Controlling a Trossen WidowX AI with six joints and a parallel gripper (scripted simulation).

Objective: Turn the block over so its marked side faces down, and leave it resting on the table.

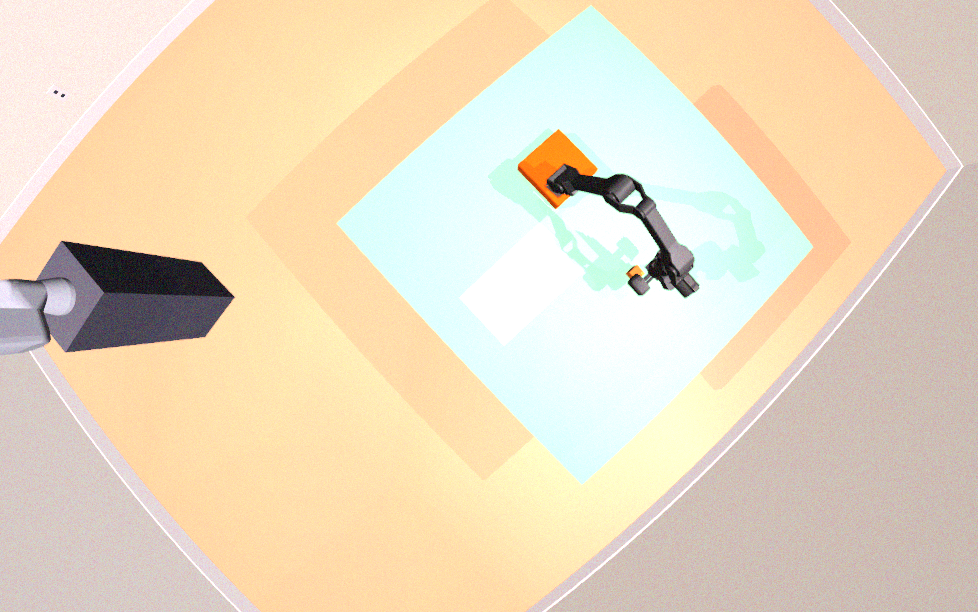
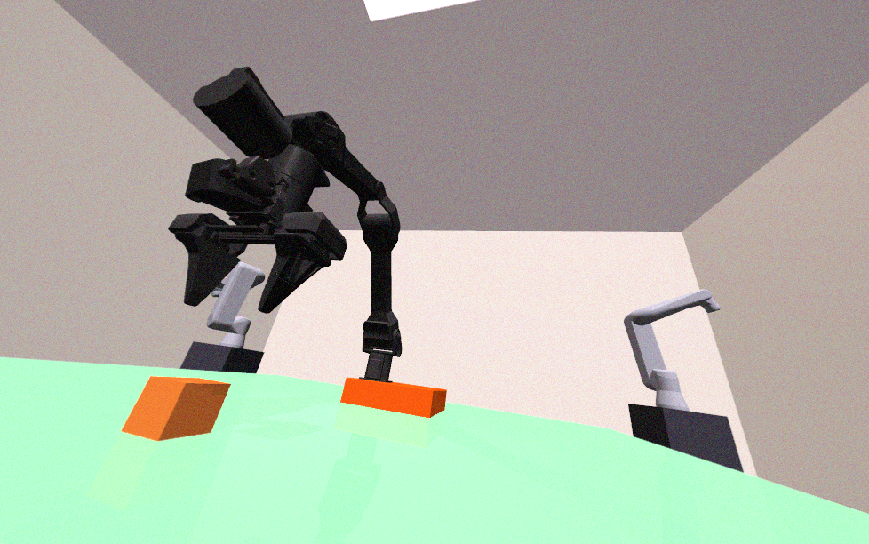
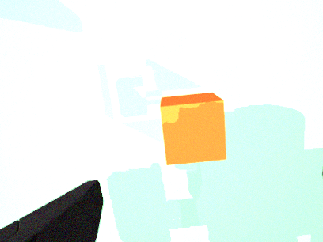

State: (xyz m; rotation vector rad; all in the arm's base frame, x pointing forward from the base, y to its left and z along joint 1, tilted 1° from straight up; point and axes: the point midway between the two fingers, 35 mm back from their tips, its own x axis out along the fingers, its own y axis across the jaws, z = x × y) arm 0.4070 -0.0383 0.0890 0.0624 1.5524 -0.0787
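The orange block lies 90 mm below my gripper tip and 10 mm behind it.
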